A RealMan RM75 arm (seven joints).
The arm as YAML. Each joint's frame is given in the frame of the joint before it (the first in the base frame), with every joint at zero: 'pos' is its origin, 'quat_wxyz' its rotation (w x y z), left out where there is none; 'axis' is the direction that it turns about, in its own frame. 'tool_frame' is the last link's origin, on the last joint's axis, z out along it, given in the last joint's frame.
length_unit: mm
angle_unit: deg
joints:
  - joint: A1
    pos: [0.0, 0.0, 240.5]
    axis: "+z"
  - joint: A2
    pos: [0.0, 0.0, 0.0]
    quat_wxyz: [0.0, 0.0, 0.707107, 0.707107]
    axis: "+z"
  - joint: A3
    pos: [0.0, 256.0, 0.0]
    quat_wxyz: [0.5, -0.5, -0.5, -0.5]
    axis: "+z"
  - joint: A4
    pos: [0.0, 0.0, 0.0]
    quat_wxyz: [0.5, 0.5, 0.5, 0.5]
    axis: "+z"
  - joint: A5
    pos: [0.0, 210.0, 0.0]
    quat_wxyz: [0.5, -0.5, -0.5, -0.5]
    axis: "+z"
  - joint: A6
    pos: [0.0, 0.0, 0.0]
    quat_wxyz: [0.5, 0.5, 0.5, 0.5]
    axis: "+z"
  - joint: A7
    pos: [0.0, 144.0, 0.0]
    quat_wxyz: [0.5, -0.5, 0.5, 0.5]
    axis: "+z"
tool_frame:
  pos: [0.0, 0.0, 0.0]
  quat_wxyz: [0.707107, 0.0, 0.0, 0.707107]
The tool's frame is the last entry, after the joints.
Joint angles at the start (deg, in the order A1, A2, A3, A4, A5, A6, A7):
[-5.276 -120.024 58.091 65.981 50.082 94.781 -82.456]
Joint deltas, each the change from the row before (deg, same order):
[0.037 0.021 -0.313 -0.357 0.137 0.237 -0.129]
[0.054 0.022 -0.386 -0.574 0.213 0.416 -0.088]
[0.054 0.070 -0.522 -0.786 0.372 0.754 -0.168]
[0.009 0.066 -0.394 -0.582 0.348 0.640 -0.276]
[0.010 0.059 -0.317 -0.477 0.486 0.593 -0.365]
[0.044 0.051 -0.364 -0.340 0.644 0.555 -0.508]
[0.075 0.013 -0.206 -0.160 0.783 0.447 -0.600]
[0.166 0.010 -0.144 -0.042 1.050 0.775 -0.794]
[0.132 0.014 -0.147 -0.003 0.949 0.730 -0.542]
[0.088 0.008 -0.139 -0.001 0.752 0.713 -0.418]
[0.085 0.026 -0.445 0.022 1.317 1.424 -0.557]
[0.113 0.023 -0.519 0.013 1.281 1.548 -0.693]
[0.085 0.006 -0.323 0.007 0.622 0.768 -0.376]
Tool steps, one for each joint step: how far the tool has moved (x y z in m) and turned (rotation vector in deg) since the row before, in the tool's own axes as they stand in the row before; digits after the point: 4 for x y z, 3 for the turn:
[-0.0003 -0.0003 -0.0019 0.240 -0.057 -0.215]
[-0.0009 -0.0002 -0.0027 0.261 -0.095 -0.306]
[-0.0012 0.0001 -0.0036 0.132 -0.203 -0.459]
[-0.0010 0.0003 -0.0025 -0.019 -0.203 -0.488]
[-0.0013 0.0005 -0.0021 -0.110 -0.357 -0.570]
[-0.0012 0.0006 -0.0021 -0.106 -0.507 -0.619]
[-0.0017 0.0009 -0.0013 -0.202 -0.687 -0.722]
[-0.0022 0.0021 -0.0015 -0.575 -0.970 -0.932]
[-0.0019 0.0019 -0.0012 -0.564 -0.876 -0.639]
[-0.0014 0.0018 -0.0009 -0.574 -0.674 -0.490]
[-0.0018 0.0032 -0.0017 -1.093 -1.111 -0.552]
[-0.0016 0.0035 -0.0021 -1.110 -1.060 -0.694]
[-0.0007 0.0017 -0.0013 -0.466 -0.498 -0.363]

